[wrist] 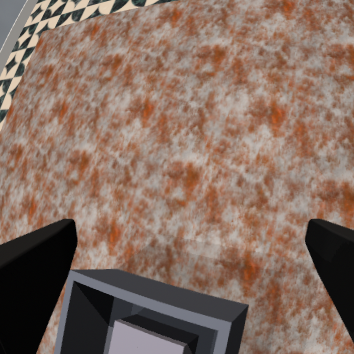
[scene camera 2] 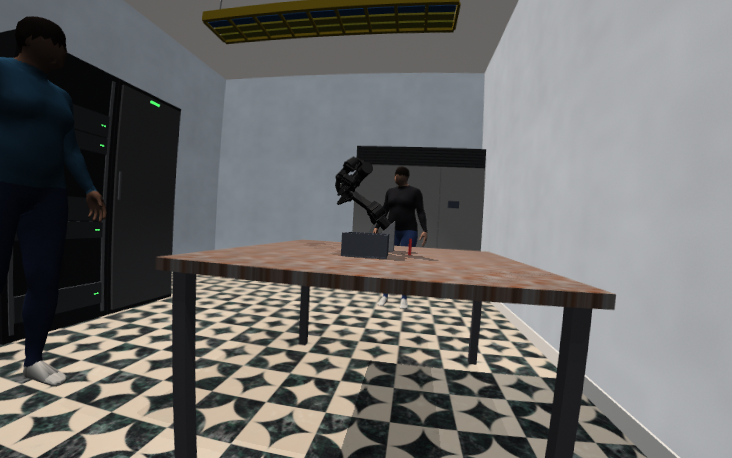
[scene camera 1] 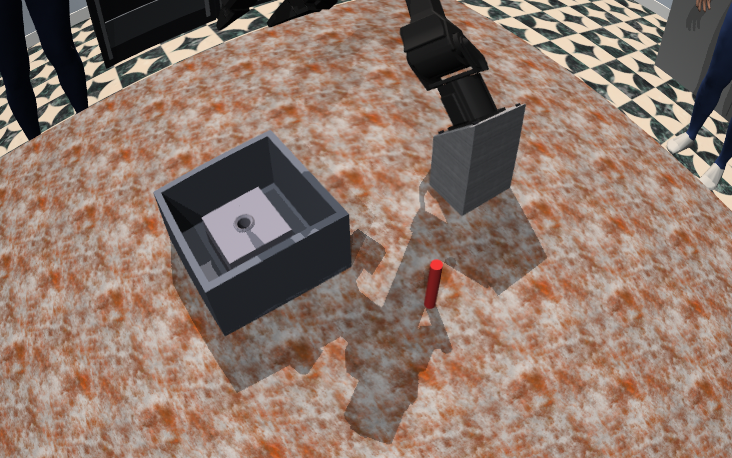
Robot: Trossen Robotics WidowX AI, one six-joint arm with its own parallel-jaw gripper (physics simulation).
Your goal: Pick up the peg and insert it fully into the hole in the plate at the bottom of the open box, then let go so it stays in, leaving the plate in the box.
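Places are measured from the arm's base along level axes (x back, y right, z up), in millimetres.
Pixels of known places: gripper, between the fingertips: (wrist: 194,231) (scene camera 2: 337,200) (scene camera 1: 244,26); arm's base, origin of its link: (scene camera 2: 387,227) (scene camera 1: 477,120).
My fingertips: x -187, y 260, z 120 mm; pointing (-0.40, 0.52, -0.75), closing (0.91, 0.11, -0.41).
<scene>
For each thing: its top centre in the pictures, then the offset to it from my fingertips. "pt": a spot on its surface instead. Level surfaces: height alone.
- red peg, centre of its top: (scene camera 1: 436,264) (scene camera 2: 410,238) dx +3, dy -362, dz -167 mm
- open dark grey box, centre of its top: (scene camera 1: 238,201) (scene camera 2: 367,233) dx -115, dy -152, dz -149 mm
- pale plate, centre of its top: (scene camera 1: 243,221) dx -115, dy -152, dz -186 mm
- round hole, a spot on its surface: (scene camera 1: 244,223) pt dx -111, dy -144, dz -200 mm
- table, height of its surface: dz -247 mm
A red peg (scene camera 1: 432,286) (scene camera 2: 409,246) stands upright on the table, apart from the box. The open dark grey box (scene camera 1: 286,288) (scene camera 2: 364,245) (wrist: 165,290) stands to its left in scene camera 1. A pale plate (scene camera 1: 267,209) (wrist: 140,340) lies at the bottom of the box, with a round hole (scene camera 1: 244,223) near its middle. My gripper (wrist: 194,231) is open and empty, high above the table; its fingers stand wide apart in the wrist view. The box shows low between them, partly cut off. The gripper is out of frame in scene camera 1. The peg does not show in the wrist view.
A grey block-shaped pedestal (scene camera 1: 452,167) carries the arm's base (scene camera 1: 468,97), behind the peg in scene camera 1. Arm shadows fall across the table (scene camera 1: 593,351) (scene camera 2: 485,270) around the peg. People stand beyond the table's edges.
</scene>
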